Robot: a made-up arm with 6 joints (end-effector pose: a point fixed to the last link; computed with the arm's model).
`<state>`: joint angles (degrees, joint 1 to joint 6).
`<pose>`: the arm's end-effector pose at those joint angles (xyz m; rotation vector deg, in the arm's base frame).
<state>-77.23 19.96 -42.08 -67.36 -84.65 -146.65</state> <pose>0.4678 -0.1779 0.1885 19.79 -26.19 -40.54</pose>
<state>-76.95 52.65 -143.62 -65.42 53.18 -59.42</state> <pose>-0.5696 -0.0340 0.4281 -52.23 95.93 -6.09</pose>
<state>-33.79 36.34 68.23 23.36 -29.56 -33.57</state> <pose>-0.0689 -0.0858 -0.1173 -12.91 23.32 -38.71</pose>
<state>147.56 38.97 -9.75 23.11 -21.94 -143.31</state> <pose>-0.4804 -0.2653 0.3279 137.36 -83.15 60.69</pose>
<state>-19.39 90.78 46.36 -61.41 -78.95 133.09</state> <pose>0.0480 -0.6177 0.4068 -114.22 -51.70 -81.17</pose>
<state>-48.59 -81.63 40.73 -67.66 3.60 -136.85</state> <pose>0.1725 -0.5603 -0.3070 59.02 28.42 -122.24</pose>
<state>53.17 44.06 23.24 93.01 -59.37 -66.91</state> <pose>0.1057 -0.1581 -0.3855 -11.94 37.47 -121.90</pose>
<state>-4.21 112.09 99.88 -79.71 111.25 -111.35</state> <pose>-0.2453 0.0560 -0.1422 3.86 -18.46 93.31</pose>
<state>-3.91 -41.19 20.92 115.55 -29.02 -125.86</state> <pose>-0.0959 -0.4756 -0.2748 -10.72 8.76 78.88</pose>
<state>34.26 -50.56 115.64 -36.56 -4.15 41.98</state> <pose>0.4127 -0.4567 0.7256 113.60 71.37 -19.63</pose>
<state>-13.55 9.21 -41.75 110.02 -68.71 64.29</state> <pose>0.5081 -0.0652 0.5791 33.07 -119.94 -31.67</pose>
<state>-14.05 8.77 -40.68 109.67 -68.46 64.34</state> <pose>0.5124 -0.0666 0.5759 32.32 -119.37 -31.54</pose>
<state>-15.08 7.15 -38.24 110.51 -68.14 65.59</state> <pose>0.5327 -0.0878 0.5714 28.67 -118.52 -33.13</pose>
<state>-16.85 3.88 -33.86 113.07 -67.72 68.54</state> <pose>0.5723 -0.1413 0.5631 21.11 -116.84 -37.21</pose>
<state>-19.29 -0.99 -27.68 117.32 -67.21 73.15</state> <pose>0.6219 -0.2335 0.5453 10.21 -113.34 -43.73</pose>
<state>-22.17 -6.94 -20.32 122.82 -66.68 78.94</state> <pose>0.6629 -0.3591 0.5111 -2.14 -107.18 -51.85</pose>
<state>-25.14 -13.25 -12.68 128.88 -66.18 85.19</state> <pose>0.6795 -0.4984 0.4569 -13.69 -98.34 -60.23</pose>
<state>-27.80 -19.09 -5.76 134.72 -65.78 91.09</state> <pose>0.6692 -0.6239 0.3885 -22.71 -88.16 -67.49</pose>
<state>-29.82 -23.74 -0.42 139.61 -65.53 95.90</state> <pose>0.6438 -0.7162 0.3217 -28.66 -78.83 -72.79</pose>
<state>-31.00 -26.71 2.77 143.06 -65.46 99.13</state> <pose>0.6193 -0.7715 0.2736 -32.04 -72.34 -76.03</pose>
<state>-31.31 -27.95 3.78 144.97 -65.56 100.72</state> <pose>0.6060 -0.7971 0.2519 -33.74 -69.43 -77.58</pose>
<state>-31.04 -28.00 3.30 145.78 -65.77 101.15</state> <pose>0.6031 -0.8052 0.2506 -34.51 -69.19 -78.12</pose>
